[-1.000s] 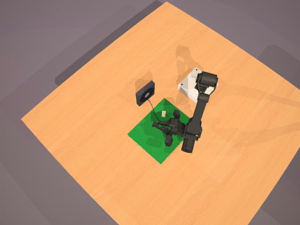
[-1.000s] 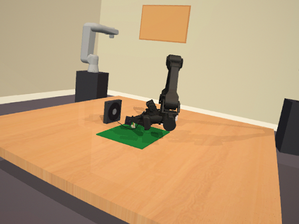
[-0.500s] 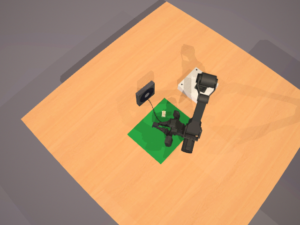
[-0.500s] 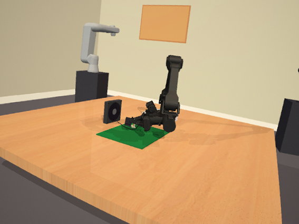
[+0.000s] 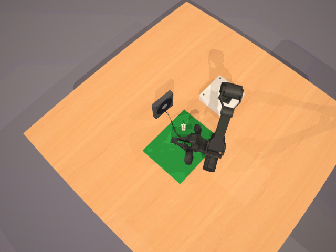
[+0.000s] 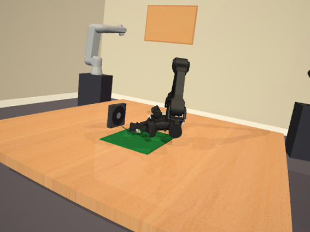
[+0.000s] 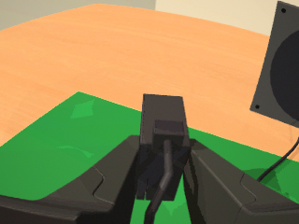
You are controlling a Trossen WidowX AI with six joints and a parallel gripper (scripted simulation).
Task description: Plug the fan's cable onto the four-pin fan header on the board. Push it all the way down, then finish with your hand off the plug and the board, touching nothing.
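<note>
Right now the green board is 7 cm below my gripper tip, 3 cm to the left of it and 2 cm behind it. From my gripper tip the other things lie so: black fan: 14 cm to the right, 13 cm behind; dark plug: 1 cm to the right, 1 cm below; white four-pin fan header: 10 cm behind, 6 cm below, 1 cm to the right.
</note>
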